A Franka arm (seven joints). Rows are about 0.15 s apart.
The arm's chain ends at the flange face. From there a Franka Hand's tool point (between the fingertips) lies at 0.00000 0.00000 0.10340 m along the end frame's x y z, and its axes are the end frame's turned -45 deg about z.
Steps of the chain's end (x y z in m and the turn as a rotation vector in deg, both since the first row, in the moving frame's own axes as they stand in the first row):
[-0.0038, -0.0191, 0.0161, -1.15, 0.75, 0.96]
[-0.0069, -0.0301, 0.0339, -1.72, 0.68, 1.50]
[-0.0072, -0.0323, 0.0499, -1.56, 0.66, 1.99]
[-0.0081, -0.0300, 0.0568, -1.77, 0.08, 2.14]
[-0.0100, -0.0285, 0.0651, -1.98, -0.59, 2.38]
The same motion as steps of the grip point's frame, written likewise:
[0.0103, -0.0138, 0.0161, -1.34, -0.28, 0.96]
[0.0150, -0.0231, 0.0338, -1.70, -0.74, 1.50]
[0.0166, -0.0251, 0.0499, -1.57, -0.64, 1.99]
[0.0133, -0.0246, 0.0568, -1.31, -1.20, 2.14]
[0.0098, -0.0255, 0.0650, -0.98, -1.82, 2.38]

